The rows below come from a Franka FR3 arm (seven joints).
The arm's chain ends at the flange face. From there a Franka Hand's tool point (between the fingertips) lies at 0.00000 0.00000 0.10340 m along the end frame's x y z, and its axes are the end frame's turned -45 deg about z.
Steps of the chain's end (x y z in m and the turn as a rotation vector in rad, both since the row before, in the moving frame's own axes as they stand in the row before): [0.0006 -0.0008 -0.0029 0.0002 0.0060 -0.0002]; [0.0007 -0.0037 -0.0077 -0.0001 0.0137 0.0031]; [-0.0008 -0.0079 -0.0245 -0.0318 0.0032 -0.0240]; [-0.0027 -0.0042 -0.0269 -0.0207 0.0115 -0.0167]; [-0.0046 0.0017 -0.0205 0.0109 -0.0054 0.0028]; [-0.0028 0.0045 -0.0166 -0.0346 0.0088 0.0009]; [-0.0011 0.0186 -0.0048 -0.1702 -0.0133 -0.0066]
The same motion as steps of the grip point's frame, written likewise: [0.0014 0.0003 -0.0029 -0.0041 0.0044 -0.0002]; [0.0041 -0.0011 -0.0077 -0.0098 0.0096 0.0031]; [0.0030 -0.0036 -0.0246 -0.0247 -0.0202 -0.0240]; [0.0004 -0.0025 -0.0269 -0.0228 -0.0065 -0.0167]; [-0.0041 -0.0032 -0.0205 0.0115 0.0039 0.0028]; [-0.0070 0.0044 -0.0167 -0.0307 -0.0182 0.0009]; [-0.0272 0.0238 -0.0063 -0.1109 -0.1298 -0.0066]
